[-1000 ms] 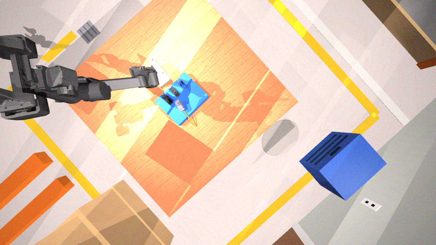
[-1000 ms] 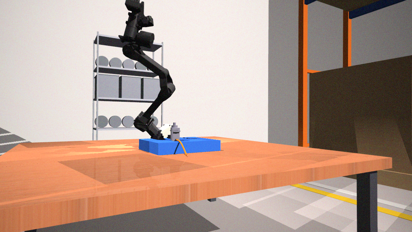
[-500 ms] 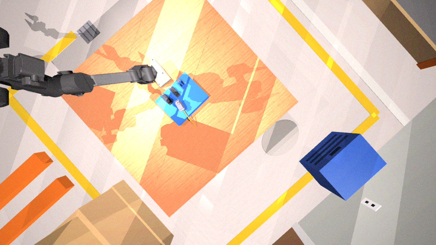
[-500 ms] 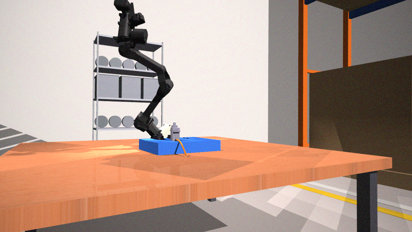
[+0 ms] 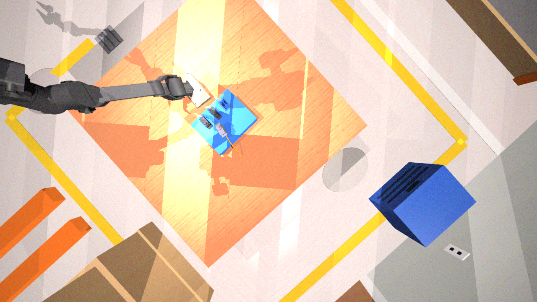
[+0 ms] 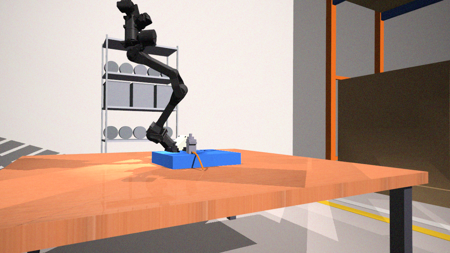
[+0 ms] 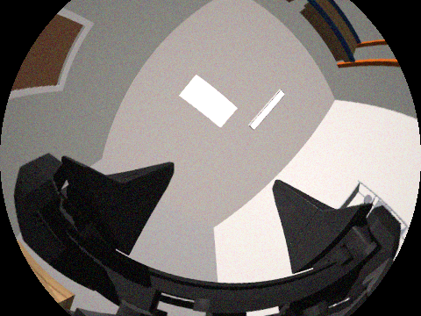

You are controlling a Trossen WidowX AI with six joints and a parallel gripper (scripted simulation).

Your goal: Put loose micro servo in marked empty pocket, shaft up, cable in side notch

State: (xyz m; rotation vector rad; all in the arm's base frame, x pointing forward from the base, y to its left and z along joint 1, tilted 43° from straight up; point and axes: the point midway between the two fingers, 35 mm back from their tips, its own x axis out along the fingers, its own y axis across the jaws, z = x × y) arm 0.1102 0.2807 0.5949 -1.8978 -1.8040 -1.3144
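The blue deck lies 69 cm below my gripper tip, 25 cm to the left of it and 20 cm ahead of it.
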